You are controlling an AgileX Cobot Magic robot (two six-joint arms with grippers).
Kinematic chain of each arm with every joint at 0, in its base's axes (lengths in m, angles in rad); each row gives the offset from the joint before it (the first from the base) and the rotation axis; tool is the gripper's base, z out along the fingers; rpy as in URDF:
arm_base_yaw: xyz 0 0 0.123 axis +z
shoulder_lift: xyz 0 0 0 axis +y
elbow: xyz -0.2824 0 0.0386 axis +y
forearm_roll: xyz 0.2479 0 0.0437 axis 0.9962 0 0.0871
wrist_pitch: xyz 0 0 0 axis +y
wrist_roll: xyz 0.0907 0 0.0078 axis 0.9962 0 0.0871
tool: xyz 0 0 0 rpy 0 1.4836 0
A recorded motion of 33 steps. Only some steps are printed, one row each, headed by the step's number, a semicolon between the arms.
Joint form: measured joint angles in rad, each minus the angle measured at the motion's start. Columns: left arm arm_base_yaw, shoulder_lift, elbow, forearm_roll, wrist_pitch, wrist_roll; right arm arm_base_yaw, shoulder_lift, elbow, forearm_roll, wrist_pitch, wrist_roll.
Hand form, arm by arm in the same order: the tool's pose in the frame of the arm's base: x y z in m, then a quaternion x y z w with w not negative. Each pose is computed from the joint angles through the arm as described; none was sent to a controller.
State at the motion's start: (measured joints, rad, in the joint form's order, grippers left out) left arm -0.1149 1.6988 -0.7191 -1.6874 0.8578 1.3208; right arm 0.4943 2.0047 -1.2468 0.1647 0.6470 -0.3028
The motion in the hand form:
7: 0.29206 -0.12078 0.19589 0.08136 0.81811 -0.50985 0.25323; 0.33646 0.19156 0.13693 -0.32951 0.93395 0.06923 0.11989
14: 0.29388 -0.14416 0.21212 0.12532 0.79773 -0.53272 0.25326; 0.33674 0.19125 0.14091 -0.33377 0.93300 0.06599 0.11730
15: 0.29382 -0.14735 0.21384 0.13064 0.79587 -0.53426 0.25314; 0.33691 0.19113 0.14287 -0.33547 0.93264 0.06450 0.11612
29: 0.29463 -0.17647 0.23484 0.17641 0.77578 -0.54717 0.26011; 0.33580 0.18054 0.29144 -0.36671 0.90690 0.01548 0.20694
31: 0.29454 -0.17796 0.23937 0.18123 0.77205 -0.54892 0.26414; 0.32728 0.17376 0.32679 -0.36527 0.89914 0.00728 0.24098
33: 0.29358 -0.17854 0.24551 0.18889 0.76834 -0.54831 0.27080; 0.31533 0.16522 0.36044 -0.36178 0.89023 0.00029 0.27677
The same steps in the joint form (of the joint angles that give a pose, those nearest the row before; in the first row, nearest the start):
7: -0.0404 0.0159 -0.0845 -0.0064 0.1033 0.0059; 0.0000 -0.0001 -0.0006 -0.0001 0.0004 0.0000
14: -0.1077 0.0185 -0.1501 -0.0040 0.1344 -0.0057; 0.0000 -0.0061 -0.0100 -0.0118 0.0216 0.0017
15: -0.1174 0.0188 -0.1578 -0.0034 0.1346 -0.0070; 0.0000 -0.0089 -0.0149 -0.0172 0.0319 0.0031
29: -0.2034 0.0186 -0.2448 0.0005 0.1271 -0.0267; 0.0027 -0.2361 -0.2772 -0.1831 0.3487 0.0380
31: -0.2074 0.0125 -0.2543 0.0014 0.1287 -0.0289; 0.0031 -0.2975 -0.3248 -0.2089 0.3902 0.0415
33: -0.2099 -0.0007 -0.2626 0.0082 0.1279 -0.0303; 0.0034 -0.3621 -0.3636 -0.2317 0.4216 0.0439

